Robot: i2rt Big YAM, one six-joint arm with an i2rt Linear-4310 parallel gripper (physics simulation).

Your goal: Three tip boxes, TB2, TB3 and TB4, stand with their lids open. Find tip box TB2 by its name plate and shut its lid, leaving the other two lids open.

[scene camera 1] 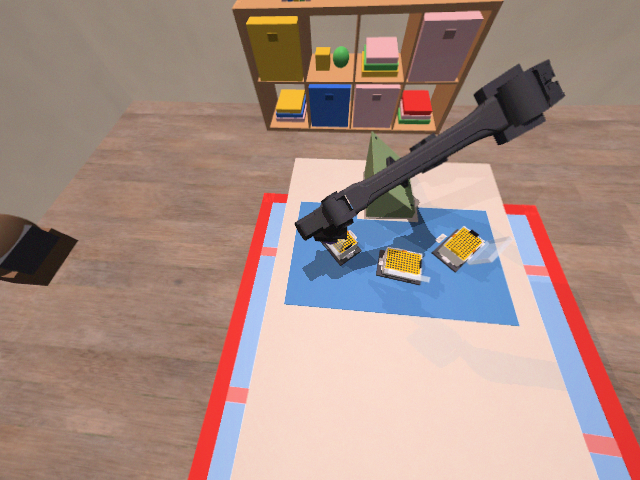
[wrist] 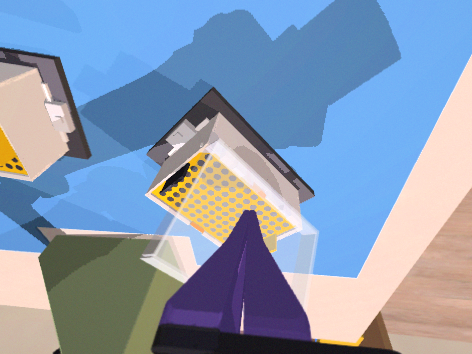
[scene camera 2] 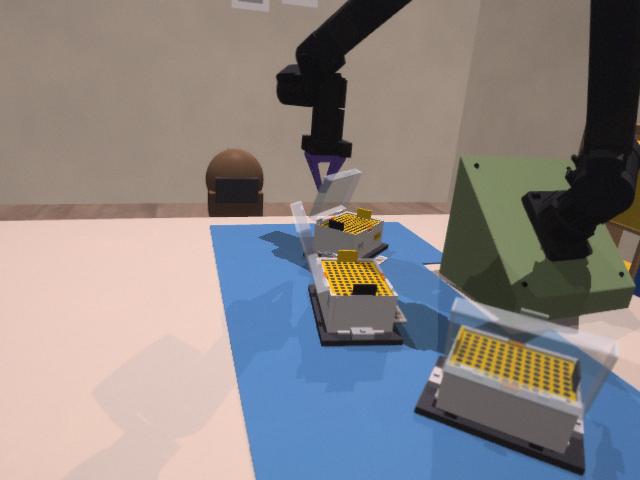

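Where they show: gripper, between the fingertips: [scene camera 1: 330, 242] [wrist: 250, 216] [scene camera 2: 322, 192]; arm's base, origin of its link: [scene camera 2: 553, 227].
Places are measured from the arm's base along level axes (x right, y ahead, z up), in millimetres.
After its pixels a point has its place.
Three open tip boxes with yellow racks stand on the blue mat; their name plates cannot be read. The left box [scene camera 1: 341, 248] @[x 211, y 335, z -8 mm] [scene camera 2: 347, 241] @[x 160, y 295, z -71 mm] [wrist: 225, 187], far in scene camera 2, has its clear lid [scene camera 2: 338, 191] @[x 266, y 277, z -7 mm] [wrist: 308, 250] @[x 290, y 258, z -24 mm] tilted partway above it. The middle box [scene camera 1: 402, 262] [scene camera 2: 360, 311] @[x -65, y 369, z -77 mm] [wrist: 30, 120] @[x 53, y 349, z -80 mm] has its lid [scene camera 2: 300, 222] @[x -20, y 441, z 27 mm] raised and leaning back. The right box [scene camera 1: 463, 243] [scene camera 2: 509, 405] @[x -258, y 304, z -77 mm] has its lid [scene camera 1: 491, 251] @[x -280, y 326, z -14 mm] raised. My purple gripper [scene camera 2: 319, 188] @[x 249, y 317, z -5 mm] [wrist: 250, 216] @[x 249, y 317, z -5 mm] is shut and empty, its tips at the left box's lid; contact is unclear. The arm hides it in scene camera 1.
A green wedge-shaped stand [scene camera 1: 381, 191] [scene camera 2: 516, 242] @[x -17, y 91, z -16 mm] [wrist: 100, 290] @[x 42, y 131, z -37 mm] stands behind the blue mat [scene camera 1: 439, 299] @[x -132, y 467, z -116 mm] [scene camera 2: 289, 428] @[x -193, y 494, z -116 mm], beside the arm. A shelf unit [scene camera 1: 356, 82] with bins and toys stands beyond the table. A brown chair-like object [scene camera 2: 234, 175] is past the table's far edge.
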